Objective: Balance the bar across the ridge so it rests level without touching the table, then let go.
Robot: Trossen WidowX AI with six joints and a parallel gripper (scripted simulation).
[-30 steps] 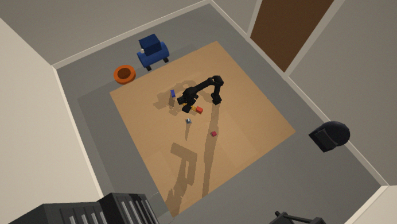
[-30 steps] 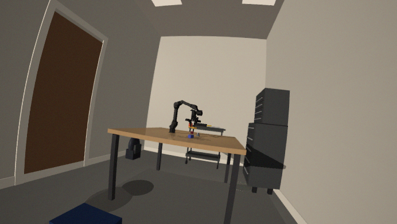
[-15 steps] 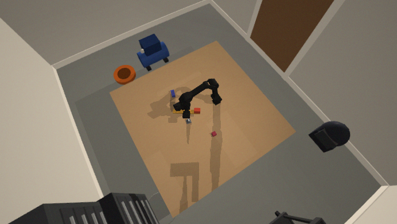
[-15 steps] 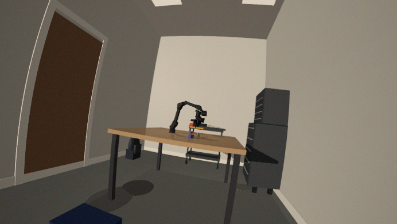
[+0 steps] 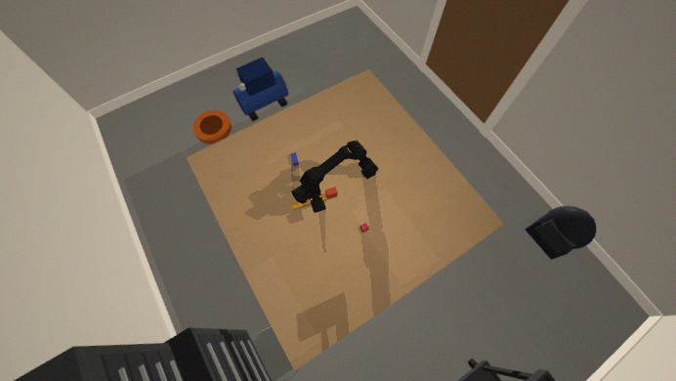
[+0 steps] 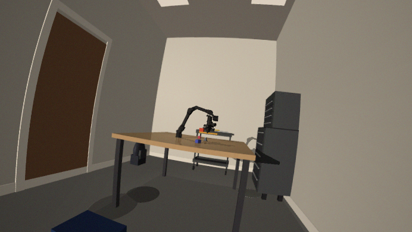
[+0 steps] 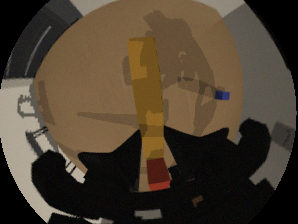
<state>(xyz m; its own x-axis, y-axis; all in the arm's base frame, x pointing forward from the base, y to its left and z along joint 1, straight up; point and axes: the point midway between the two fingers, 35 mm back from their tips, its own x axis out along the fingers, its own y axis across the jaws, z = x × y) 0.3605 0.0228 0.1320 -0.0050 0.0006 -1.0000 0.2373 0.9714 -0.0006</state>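
Now: the grey ridge piece 2 cm behind my gripper tip, 1 cm to the left of it and 6 cm below it. Round my gripper tip: small pink cube (15 cm behind, 24 cm to the left, 8 cm below); small blue block (4 cm behind, 31 cm to the right, 8 cm below).
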